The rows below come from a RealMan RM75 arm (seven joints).
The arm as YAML. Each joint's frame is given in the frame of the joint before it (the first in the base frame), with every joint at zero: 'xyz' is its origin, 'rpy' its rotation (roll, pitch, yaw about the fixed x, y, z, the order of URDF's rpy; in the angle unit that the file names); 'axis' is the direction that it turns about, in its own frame. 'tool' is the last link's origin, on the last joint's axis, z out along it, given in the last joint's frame.
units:
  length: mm
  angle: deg
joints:
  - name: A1
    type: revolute
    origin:
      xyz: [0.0, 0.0, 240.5]
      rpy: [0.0, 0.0, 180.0]
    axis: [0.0, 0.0, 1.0]
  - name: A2
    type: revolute
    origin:
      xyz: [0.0, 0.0, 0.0]
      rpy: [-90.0, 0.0, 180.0]
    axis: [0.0, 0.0, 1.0]
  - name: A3
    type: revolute
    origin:
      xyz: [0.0, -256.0, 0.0]
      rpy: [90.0, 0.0, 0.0]
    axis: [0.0, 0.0, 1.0]
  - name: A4
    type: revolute
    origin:
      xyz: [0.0, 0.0, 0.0]
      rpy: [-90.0, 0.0, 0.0]
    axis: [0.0, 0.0, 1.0]
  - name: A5
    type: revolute
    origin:
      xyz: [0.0, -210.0, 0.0]
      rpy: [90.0, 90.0, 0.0]
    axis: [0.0, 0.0, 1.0]
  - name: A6
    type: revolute
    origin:
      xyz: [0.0, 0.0, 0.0]
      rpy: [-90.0, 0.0, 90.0]
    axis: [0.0, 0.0, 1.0]
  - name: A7
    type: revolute
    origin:
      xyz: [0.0, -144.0, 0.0]
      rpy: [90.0, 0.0, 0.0]
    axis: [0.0, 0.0, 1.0]
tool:
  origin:
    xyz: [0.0, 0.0, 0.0]
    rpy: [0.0, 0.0, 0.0]
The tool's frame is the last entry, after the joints.
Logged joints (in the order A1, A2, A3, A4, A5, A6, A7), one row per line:
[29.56, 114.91, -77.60, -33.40, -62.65, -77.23, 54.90]
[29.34, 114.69, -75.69, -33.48, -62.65, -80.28, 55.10]
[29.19, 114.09, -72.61, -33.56, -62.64, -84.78, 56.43]
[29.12, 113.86, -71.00, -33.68, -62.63, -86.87, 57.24]
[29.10, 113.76, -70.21, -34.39, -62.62, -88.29, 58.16]
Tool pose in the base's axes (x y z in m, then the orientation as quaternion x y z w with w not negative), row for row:
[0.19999, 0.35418, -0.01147, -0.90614, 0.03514, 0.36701, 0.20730]
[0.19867, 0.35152, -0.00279, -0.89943, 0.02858, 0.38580, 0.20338]
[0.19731, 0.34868, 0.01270, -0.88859, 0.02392, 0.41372, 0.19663]
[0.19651, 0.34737, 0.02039, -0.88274, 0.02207, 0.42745, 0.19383]
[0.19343, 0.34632, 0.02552, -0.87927, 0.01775, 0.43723, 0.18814]
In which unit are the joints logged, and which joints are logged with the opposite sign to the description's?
The joints are logged in degrees. Opposite sign: none.
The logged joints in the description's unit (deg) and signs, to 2 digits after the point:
[29.56, 114.91, -77.60, -33.40, -62.65, -77.23, 54.90]
[29.34, 114.69, -75.69, -33.48, -62.65, -80.28, 55.10]
[29.19, 114.09, -72.61, -33.56, -62.64, -84.78, 56.43]
[29.12, 113.86, -71.00, -33.68, -62.63, -86.87, 57.24]
[29.10, 113.76, -70.21, -34.39, -62.62, -88.29, 58.16]

